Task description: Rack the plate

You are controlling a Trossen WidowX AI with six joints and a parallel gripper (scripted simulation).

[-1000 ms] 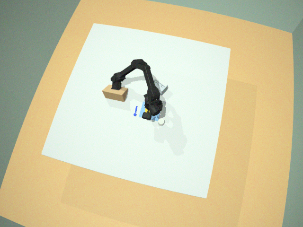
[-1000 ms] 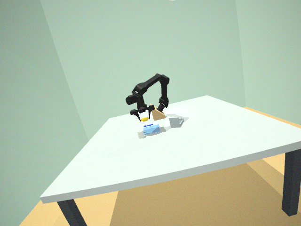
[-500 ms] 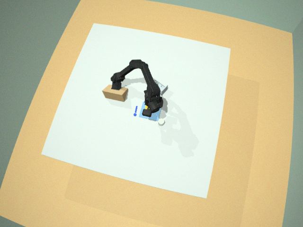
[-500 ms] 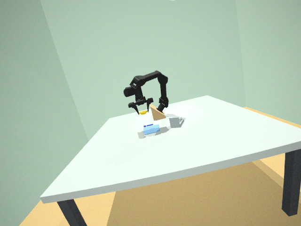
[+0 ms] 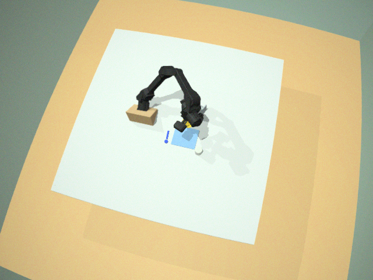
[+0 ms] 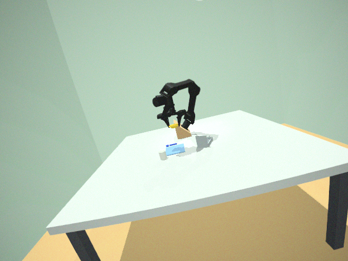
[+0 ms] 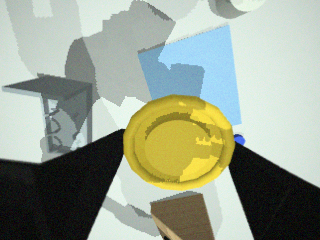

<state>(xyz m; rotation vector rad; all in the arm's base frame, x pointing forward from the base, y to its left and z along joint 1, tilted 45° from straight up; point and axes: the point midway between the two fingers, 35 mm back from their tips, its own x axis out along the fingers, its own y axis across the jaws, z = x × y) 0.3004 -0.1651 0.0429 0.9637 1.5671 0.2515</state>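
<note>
My gripper tip is now 180 mm to the right of the dish rack, 140 mm above it and 10 mm short of it. The rest, counted from my gripper tip: light blue mat 160 mm below, 30 mm to the right, 10 mm behind; white cup 140 mm below, 110 mm to the right, 80 mm ahead; yellow plate 10 mm above.
</note>
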